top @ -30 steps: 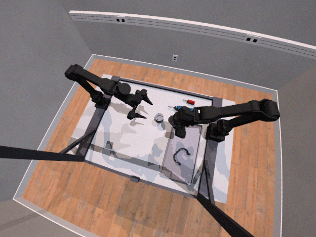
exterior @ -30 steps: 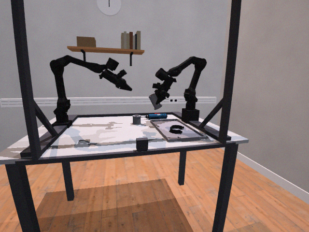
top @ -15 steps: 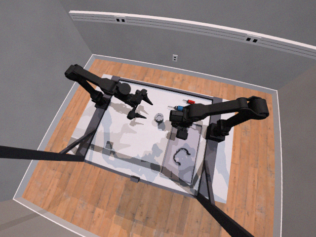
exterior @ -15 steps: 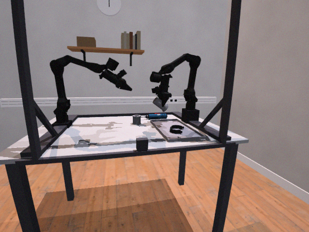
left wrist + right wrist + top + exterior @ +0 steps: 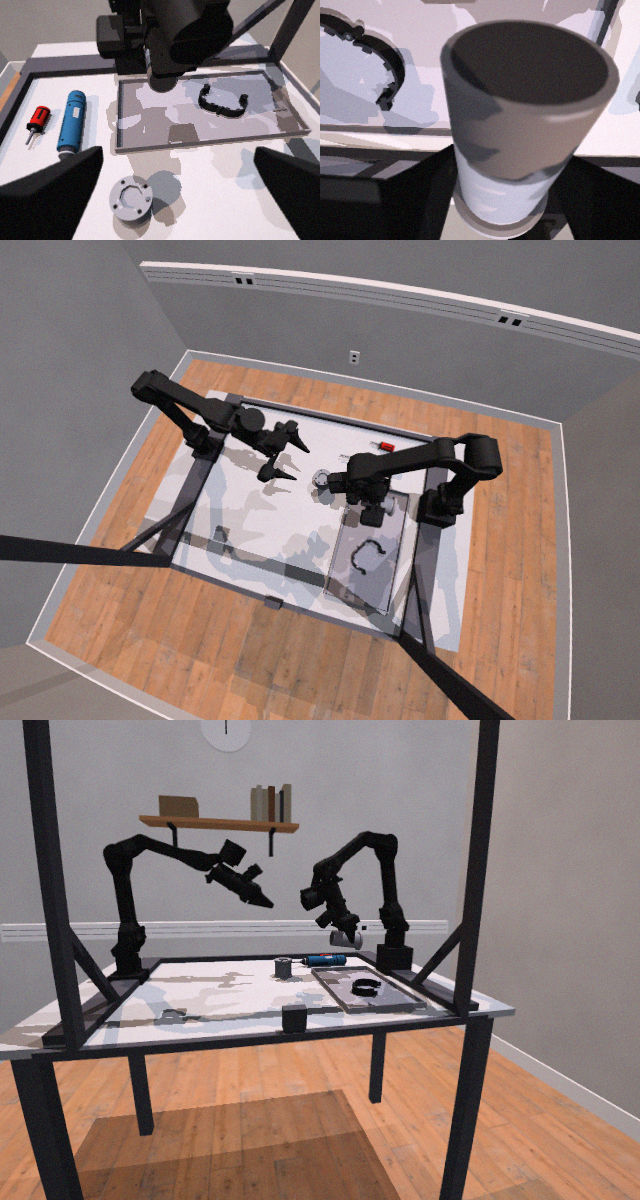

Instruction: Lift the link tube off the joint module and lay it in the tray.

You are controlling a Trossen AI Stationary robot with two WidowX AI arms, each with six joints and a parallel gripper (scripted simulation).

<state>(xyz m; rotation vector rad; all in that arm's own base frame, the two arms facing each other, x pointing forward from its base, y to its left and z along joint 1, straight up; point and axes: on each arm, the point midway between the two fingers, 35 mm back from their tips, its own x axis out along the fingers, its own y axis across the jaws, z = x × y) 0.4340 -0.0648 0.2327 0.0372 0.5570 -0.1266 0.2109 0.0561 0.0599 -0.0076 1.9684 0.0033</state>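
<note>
Right now the tray is 150 mm below my right hand, 110 mm behind it and 20 mm to the right of it. Round my right hand: grey joint module: 210 mm to the left, 130 mm below, 60 mm ahead; grey link tube: 20 mm below, 10 mm behind; small red tool: 270 mm ahead, 140 mm below, 20 mm to the left.
</note>
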